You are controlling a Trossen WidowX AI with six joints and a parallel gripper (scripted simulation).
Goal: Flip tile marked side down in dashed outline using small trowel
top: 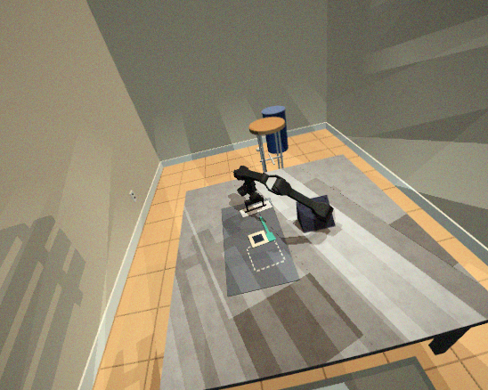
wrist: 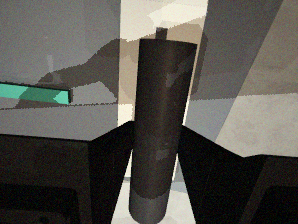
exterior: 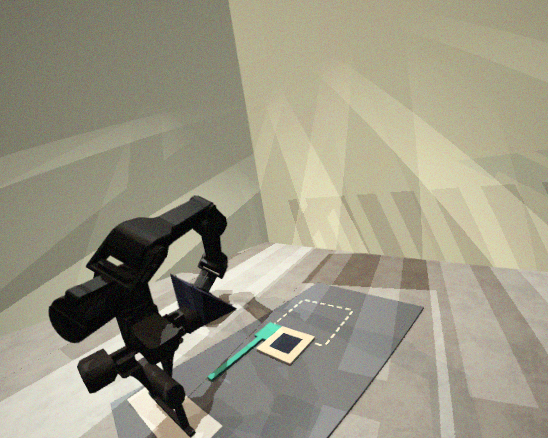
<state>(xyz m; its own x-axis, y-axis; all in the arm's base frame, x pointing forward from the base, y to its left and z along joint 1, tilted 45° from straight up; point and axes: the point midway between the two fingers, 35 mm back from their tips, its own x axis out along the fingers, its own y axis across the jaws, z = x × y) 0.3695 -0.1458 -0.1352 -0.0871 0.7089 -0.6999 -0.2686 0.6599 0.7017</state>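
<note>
Now: gripper tip 20 mm short of the black-handled float, 20 mm above it and 10 mm to the right of it. From my gripper tip the other things lie so: grey mat (240 mm to the left, 80 mm below, 30 mm ahead); then tile (260 mm to the left, 60 mm below); then green trowel (210 mm to the left, 60 mm below, 60 mm behind).
</note>
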